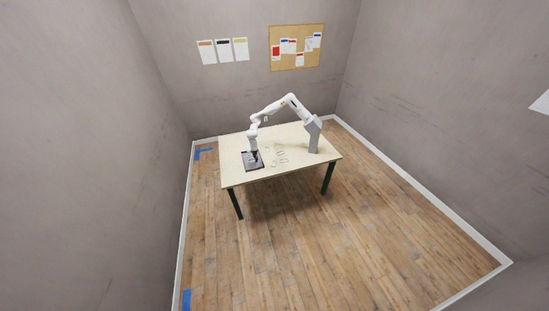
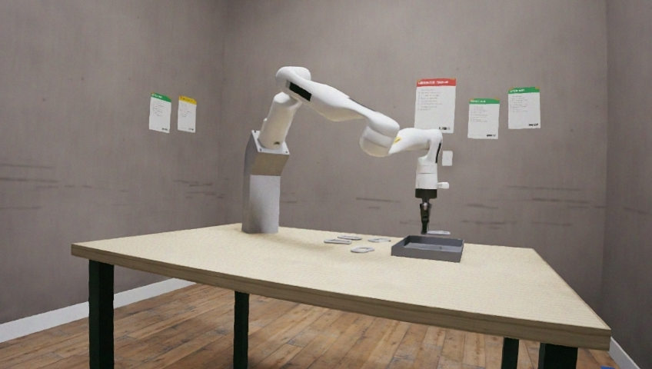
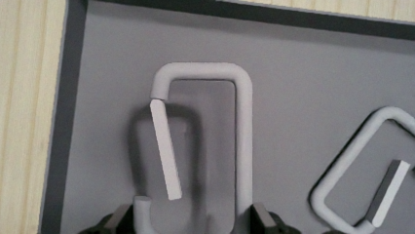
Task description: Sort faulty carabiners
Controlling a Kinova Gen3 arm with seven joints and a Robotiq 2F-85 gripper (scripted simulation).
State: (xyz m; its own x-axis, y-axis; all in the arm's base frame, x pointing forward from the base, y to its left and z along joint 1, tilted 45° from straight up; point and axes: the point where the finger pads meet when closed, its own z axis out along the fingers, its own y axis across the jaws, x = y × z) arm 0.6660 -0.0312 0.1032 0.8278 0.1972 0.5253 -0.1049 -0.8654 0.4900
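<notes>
My gripper is now 50 mm short of the carabiner gate, 10 mm to the right of it and 10 mm above it. The rest, counted from my hand: grey tray (10 mm ahead, 70 mm to the right, 60 mm below).
</notes>
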